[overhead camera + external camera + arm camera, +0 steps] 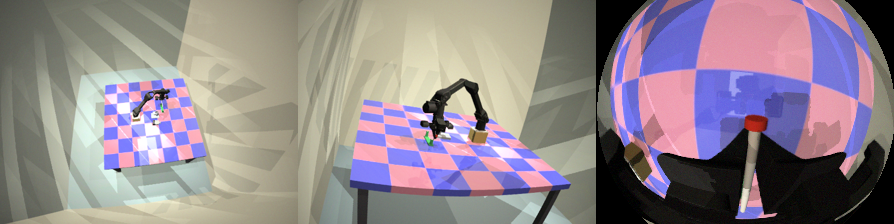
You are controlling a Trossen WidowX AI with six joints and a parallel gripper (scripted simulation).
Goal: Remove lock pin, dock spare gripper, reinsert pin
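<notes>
Right now my gripper tip is 10 cm to the left of the green bar-shaped piece, 4 cm above it and 2 cm past it. Also, from my gripper tip: spare gripper (30 cm to the right, 17 cm behind, 4 cm below); then grey mount (18 cm to the right, 15 cm behind, 1 cm below).
</notes>
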